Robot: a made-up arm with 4 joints.
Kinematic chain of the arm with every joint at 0, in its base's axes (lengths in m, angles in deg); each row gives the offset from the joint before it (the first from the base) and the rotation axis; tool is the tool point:
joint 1: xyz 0 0 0.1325 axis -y
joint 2: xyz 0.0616 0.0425 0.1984 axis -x
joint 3: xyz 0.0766 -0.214 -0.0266 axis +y
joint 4: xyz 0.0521 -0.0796 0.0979 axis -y
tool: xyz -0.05 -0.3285 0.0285
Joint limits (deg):
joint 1: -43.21..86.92
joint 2: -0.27..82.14
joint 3: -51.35..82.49
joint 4: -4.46..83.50
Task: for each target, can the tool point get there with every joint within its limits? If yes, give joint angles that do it. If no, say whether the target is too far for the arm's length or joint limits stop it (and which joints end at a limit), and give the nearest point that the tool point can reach.
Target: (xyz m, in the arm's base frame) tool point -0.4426 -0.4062 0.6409
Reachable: yes | joints 61.46 39.79 53.56 6.05
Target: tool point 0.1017 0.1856 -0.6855
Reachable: no: joint limits stop it (at a limit: joint 1, joint 2, joint 3, joint 4) | nearest point 0.3195 -0.5795 0.0814 | short by 1.105 m
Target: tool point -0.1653 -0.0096 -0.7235
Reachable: no: joint limits stop it (at a limit: joint 1, joint 2, joint 3, joint 4) | nearest point -0.2512 -0.5799 0.1854 | short by 1.076 m
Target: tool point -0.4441 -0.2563 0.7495
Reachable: yes | joints 45.01 53.98 -6.12 17.04
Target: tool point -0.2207 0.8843 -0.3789
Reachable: no: too far | nearest point -0.8208 0.0334 0.2356 | short by 1.209 m
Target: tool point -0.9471 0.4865 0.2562
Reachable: no: too far | nearest point -0.8209 0.0593 0.3001 | short by 0.448 m
